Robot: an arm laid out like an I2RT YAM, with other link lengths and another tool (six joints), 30 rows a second.
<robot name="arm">
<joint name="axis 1" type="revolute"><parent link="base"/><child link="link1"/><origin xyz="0 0 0.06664" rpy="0 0 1.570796"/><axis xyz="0 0 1"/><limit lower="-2.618" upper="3.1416"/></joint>
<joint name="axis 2" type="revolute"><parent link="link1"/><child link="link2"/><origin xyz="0.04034 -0.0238 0.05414" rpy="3.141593 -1.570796 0"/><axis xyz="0 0 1"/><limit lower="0" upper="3.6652"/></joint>
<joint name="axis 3" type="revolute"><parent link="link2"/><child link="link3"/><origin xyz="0 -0.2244 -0.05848" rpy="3.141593 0 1.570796"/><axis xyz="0 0 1"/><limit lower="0" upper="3.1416"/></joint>
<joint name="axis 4" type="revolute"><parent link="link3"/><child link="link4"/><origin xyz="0.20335 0.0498 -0.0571" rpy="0 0 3.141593"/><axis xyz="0 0 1"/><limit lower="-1.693" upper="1.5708"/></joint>
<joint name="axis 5" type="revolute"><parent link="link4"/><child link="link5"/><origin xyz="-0.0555 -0.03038 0.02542" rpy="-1.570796 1.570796 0"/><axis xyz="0 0 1"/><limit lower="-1.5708" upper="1.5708"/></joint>
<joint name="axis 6" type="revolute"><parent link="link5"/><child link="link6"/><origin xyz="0 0.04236 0.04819" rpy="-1.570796 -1.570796 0"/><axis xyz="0 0 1"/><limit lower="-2.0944" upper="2.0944"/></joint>
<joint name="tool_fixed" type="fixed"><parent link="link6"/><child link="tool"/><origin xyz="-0.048 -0.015 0.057" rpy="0 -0.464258 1.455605"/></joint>
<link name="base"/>
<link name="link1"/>
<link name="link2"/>
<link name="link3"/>
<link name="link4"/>
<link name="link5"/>
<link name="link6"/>
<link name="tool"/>
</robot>
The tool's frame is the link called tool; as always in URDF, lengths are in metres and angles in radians.
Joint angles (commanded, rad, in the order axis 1, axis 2, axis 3, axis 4, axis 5, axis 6), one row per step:
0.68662, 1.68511, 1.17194, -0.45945, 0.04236, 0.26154
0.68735, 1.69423, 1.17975, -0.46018, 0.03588, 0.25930
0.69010, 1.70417, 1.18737, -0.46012, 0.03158, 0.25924
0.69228, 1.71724, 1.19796, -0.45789, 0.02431, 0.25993
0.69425, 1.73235, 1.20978, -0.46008, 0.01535, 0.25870
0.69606, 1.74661, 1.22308, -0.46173, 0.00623, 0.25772
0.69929, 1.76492, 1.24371, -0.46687, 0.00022, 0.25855
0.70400, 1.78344, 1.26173, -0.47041, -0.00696, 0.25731
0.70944, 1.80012, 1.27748, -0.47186, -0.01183, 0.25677
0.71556, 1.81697, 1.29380, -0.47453, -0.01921, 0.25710
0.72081, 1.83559, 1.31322, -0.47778, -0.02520, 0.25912
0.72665, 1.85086, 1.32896, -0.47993, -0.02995, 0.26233
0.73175, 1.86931, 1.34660, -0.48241, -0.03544, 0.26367
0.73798, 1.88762, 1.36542, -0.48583, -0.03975, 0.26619
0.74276, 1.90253, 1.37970, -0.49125, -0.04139, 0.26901
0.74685, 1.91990, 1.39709, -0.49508, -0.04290, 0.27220
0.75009, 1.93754, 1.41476, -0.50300, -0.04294, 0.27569
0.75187, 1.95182, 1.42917, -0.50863, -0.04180, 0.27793
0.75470, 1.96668, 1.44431, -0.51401, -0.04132, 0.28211
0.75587, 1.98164, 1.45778, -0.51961, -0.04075, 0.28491
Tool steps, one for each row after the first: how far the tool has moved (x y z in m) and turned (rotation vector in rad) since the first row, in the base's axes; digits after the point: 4 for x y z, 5 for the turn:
0.0008, 0.0020, -0.0009, 0.00182, 0.00425, 0.00622
0.0014, 0.0043, -0.0020, 0.00311, 0.00823, 0.01143
0.0027, 0.0073, -0.0031, 0.00790, 0.01248, 0.01712
0.0038, 0.0103, -0.0050, 0.00960, 0.02105, 0.02508
0.0050, 0.0135, -0.0062, 0.01334, 0.02757, 0.03277
0.0069, 0.0173, -0.0070, 0.01574, 0.03324, 0.03861
0.0082, 0.0217, -0.0085, 0.01716, 0.03981, 0.04827
0.0091, 0.0259, -0.0098, 0.01843, 0.04411, 0.05681
0.0097, 0.0305, -0.0113, 0.02113, 0.05072, 0.06667
0.0110, 0.0350, -0.0126, 0.02413, 0.05660, 0.07347
0.0116, 0.0390, -0.0138, 0.02728, 0.06168, 0.07920
0.0127, 0.0433, -0.0156, 0.02907, 0.06775, 0.08609
0.0135, 0.0478, -0.0172, 0.03078, 0.07335, 0.09248
0.0140, 0.0509, -0.0191, 0.02894, 0.07998, 0.09557
0.0152, 0.0543, -0.0209, 0.02859, 0.08494, 0.09765
0.0164, 0.0570, -0.0231, 0.02482, 0.09229, 0.09767
0.0177, 0.0590, -0.0248, 0.02138, 0.09667, 0.09672
0.0188, 0.0613, -0.0266, 0.01933, 0.10180, 0.09555
0.0201, 0.0629, -0.0289, 0.01543, 0.10786, 0.09375

